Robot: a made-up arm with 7 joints.
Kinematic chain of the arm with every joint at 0, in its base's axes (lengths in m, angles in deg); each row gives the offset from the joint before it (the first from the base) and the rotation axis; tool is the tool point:
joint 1: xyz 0 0 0.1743 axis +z
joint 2: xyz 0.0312 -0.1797 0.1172 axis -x
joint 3: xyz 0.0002 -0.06 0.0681 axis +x
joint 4: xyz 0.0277 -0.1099 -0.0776 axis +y
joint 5: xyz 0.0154 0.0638 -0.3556 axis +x
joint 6: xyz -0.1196 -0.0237 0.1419 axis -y
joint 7: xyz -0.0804 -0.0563 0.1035 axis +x
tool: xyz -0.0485 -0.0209 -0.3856
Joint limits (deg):
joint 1: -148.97..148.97
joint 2: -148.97..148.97
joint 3: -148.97..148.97
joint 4: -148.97..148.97
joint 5: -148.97..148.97
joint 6: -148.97..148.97
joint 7: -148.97..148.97
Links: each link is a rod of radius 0.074 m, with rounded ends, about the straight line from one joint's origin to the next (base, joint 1, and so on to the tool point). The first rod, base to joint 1, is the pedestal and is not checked.
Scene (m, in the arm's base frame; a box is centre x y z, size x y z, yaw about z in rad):
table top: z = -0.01
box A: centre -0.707 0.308 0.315 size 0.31 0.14 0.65 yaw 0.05
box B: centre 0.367 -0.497 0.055 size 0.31 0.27 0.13 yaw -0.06
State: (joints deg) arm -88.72 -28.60 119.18 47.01 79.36 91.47 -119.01
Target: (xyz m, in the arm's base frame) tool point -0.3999 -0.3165 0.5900
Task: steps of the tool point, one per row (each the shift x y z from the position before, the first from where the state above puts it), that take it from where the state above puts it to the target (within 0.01 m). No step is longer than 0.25 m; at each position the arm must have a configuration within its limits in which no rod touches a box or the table.
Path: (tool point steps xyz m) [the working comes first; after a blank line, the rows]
Joints at the target: 34.25 -73.21 148.97 17.23 15.29 58.70 -143.91
Straight joint move there: touches box A.

1: -0.0979 -0.0423 0.0794
2: -0.0974 -0.0786 0.1020
3: -0.0836 -0.1211 0.1108
4: -0.0497 -0.1599 0.1047
5: 0.0033 -0.1825 0.0861
6: -0.0767 -0.0883 -0.0938
7: -0.0420 -0.1242 -0.1012
8: 0.0055 -0.1448 -0.1026
9: 0.0580 -0.1468 -0.0982

